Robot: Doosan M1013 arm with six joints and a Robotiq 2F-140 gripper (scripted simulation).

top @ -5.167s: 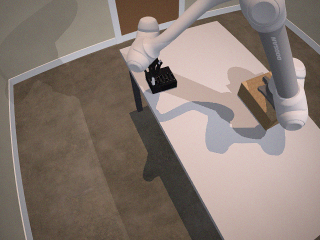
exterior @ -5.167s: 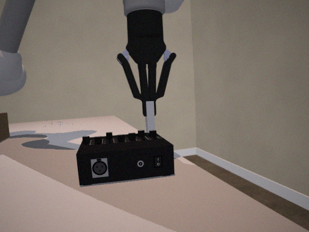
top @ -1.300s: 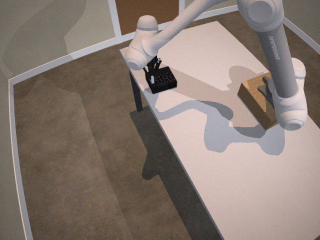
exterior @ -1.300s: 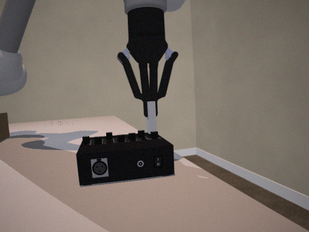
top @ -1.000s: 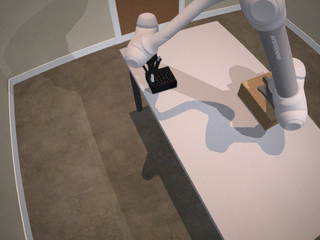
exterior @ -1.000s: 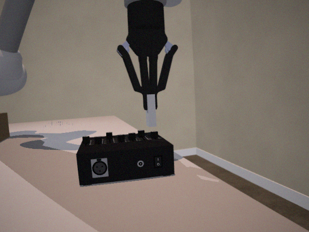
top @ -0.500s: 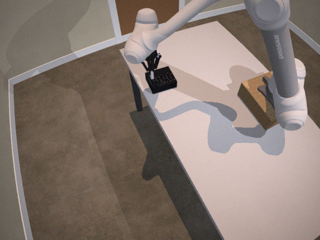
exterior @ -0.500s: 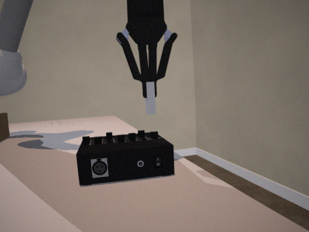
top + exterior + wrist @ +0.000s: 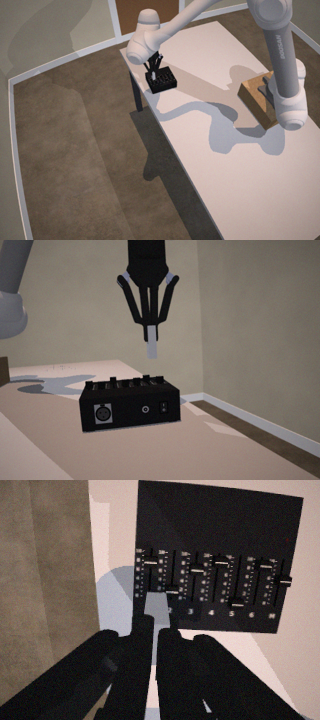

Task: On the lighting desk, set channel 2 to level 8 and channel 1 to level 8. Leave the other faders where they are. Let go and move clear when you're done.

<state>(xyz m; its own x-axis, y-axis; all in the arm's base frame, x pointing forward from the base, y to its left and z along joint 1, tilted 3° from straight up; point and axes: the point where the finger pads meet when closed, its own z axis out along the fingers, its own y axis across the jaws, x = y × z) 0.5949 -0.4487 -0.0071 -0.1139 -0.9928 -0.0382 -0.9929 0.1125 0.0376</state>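
My gripper is now 2 cm past the channel 2 fader cap and 7 cm above it. Round my hand: channel 1 fader cap (3 cm to the right, 7 cm below); channel 5 fader cap (8 cm behind, 1 cm to the left, 7 cm below).
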